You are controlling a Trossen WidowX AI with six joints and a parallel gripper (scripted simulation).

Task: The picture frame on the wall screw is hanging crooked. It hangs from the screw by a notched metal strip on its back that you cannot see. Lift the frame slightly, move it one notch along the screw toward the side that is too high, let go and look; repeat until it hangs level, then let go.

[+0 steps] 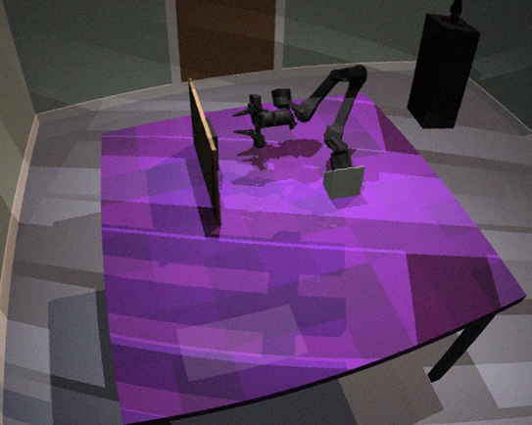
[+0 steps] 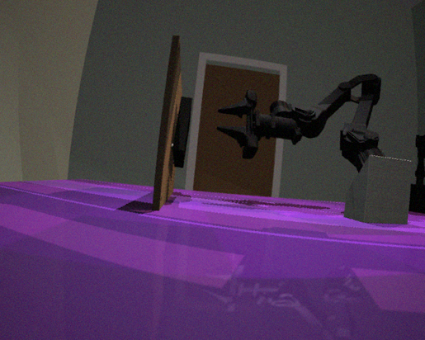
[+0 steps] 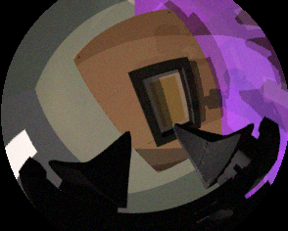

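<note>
The dark picture frame lies 90 mm ahead of my gripper tip, 30 mm to the left of it and 50 mm below it. From my gripper tip the other things lie so: wooden wall panel (100 mm ahead, 30 mm to the left, 60 mm below).
</note>
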